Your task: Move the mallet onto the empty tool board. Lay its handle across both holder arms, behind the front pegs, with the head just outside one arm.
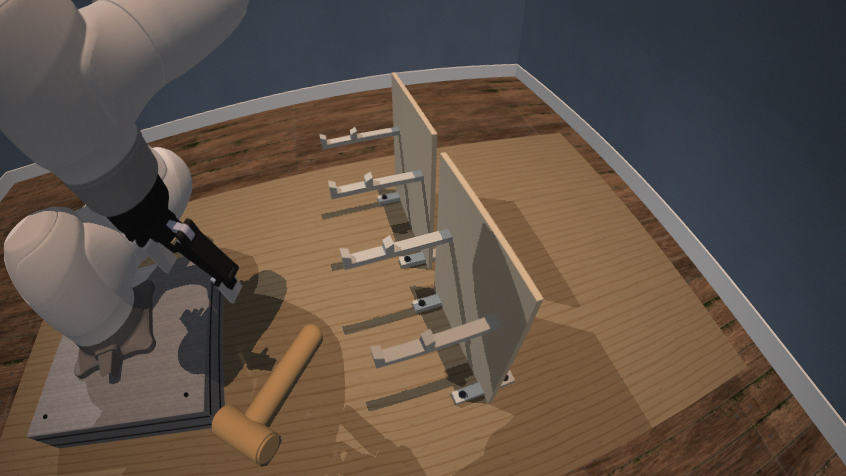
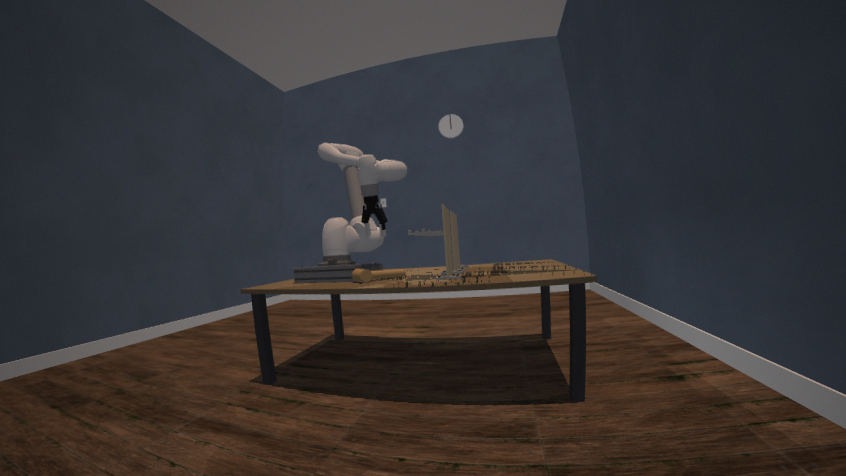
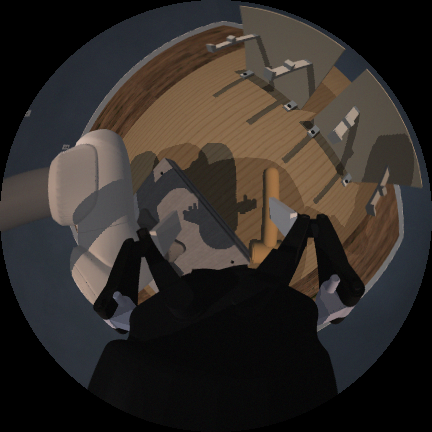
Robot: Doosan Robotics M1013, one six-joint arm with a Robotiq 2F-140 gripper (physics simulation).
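Observation:
The orange-brown wooden mallet lies flat on the table beside the robot's base plate, its head near the plate's corner and its handle pointing away. My gripper is open and empty, well above the base plate and table, to one side of the mallet. The near tool board stands upright with two pegged holder arms. The far tool board also has two pegged arms. No tool shows on either board.
The base plate carries the arm's base, close to the mallet head. The boards' feet are fixed to the wooden table. The holder arms stick out above the table toward the robot's side. Walls stand beyond the table.

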